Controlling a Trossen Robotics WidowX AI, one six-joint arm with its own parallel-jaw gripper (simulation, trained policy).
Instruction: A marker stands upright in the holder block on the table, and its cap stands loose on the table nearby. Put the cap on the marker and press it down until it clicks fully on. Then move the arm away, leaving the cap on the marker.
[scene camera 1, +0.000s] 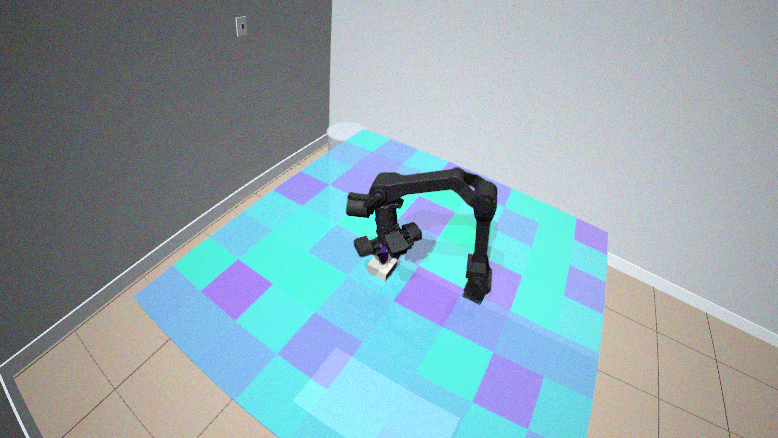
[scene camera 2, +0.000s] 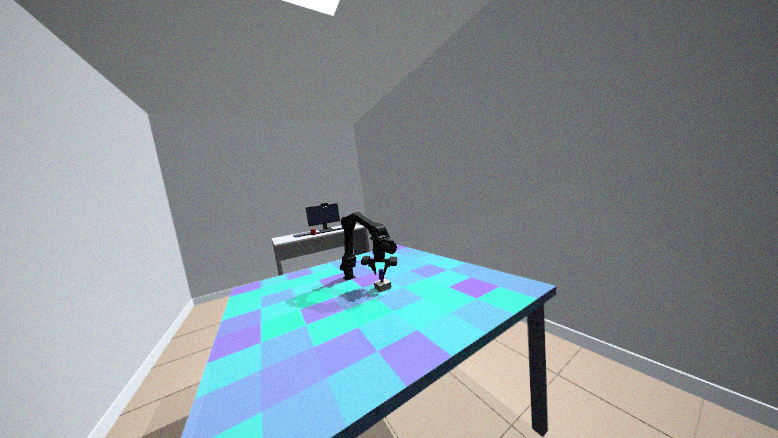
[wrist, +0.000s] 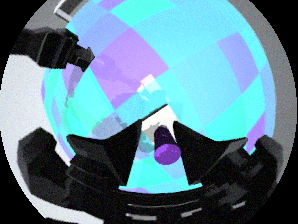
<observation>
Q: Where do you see the gripper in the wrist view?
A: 157, 122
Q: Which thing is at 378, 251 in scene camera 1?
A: The gripper.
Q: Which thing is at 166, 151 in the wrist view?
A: A purple cap.
</observation>
